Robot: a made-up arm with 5 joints.
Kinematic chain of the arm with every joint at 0, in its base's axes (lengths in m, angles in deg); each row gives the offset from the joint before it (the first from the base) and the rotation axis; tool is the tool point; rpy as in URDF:
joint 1: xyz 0 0 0.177 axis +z
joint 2: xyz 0 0 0 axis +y
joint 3: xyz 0.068 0 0.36 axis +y
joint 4: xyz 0.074 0 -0.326 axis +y
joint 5: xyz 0.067 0 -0.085 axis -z
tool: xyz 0 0 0 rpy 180 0 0
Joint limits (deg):
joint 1: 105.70..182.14
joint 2: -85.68..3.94
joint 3: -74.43..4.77
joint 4: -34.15..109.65
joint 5: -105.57..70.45
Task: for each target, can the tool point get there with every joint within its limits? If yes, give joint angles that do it. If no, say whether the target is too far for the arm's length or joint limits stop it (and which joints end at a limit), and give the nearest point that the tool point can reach.
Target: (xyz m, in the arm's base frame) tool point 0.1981 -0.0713 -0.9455
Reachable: no: too far | nearest point -0.0255 0.0907 0.0921 | short by 1.074 m
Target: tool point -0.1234 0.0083 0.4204
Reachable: yes | joints 176.17 -68.32 -20.79 48.95 20.11
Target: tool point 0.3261 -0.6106 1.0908
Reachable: no: too far | nearest point 0.1786 -0.3344 0.6890 | short by 0.509 m
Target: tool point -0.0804 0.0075 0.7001
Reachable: yes | joints 174.67 -55.88 -52.00 -4.50 -21.86
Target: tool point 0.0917 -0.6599 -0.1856
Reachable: no: joint limits stop it (at a limit: joint 1, joint 2, joint 3) | nearest point -0.0696 -0.0026 0.1004 | short by 0.735 m
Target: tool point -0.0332 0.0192 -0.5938
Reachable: no: joint limits stop it (at a limit: joint 2, joint 3) | nearest point -0.0915 0.0529 0.0903 | short by 0.687 m
